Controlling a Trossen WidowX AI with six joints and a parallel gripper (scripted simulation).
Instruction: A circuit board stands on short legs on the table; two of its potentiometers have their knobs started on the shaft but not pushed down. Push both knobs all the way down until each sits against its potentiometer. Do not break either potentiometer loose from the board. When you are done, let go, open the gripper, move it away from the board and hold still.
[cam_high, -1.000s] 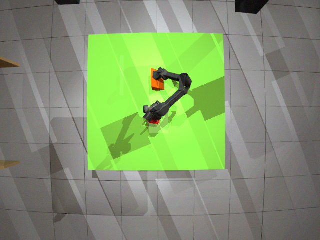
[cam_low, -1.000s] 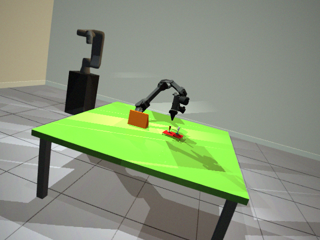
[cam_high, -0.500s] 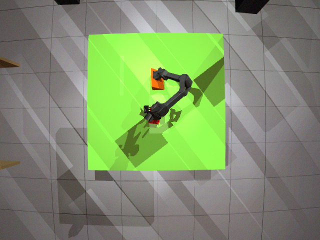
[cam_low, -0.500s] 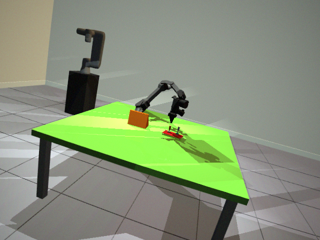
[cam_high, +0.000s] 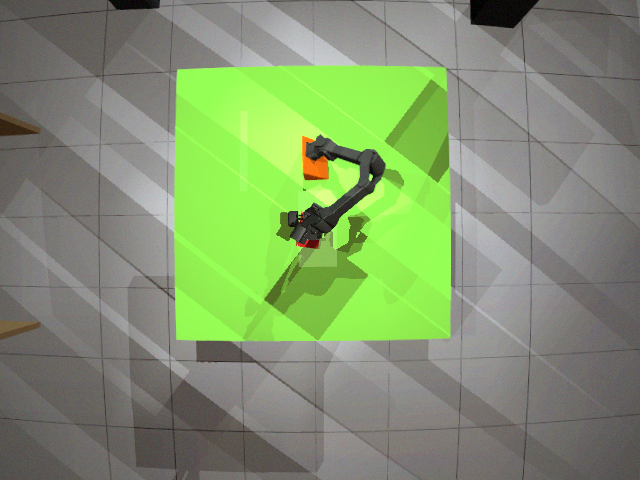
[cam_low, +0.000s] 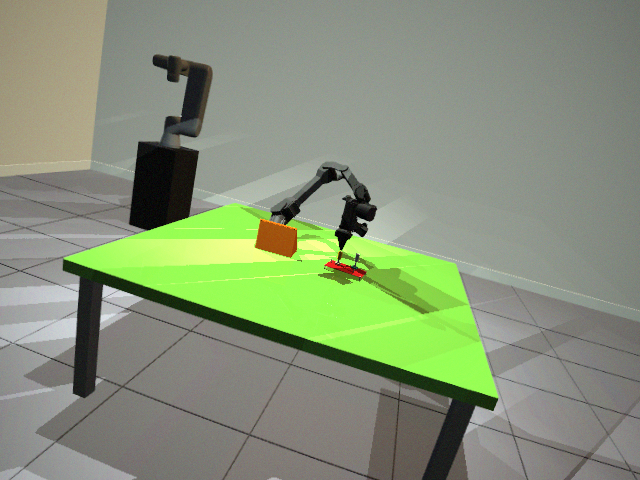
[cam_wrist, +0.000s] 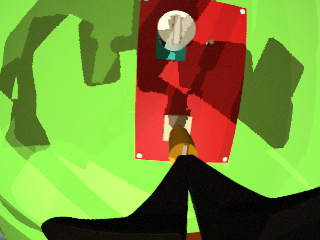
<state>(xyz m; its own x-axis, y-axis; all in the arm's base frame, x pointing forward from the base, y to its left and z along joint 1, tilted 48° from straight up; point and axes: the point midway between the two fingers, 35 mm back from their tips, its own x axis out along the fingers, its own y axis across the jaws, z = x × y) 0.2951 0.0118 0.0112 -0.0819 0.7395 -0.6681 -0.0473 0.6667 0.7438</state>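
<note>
Right now my gripper tip is 20 mm above the yellow-orange knob. The rest, counted from my gripper tip: grey knob 70 mm ahead, 10 mm below.
</note>
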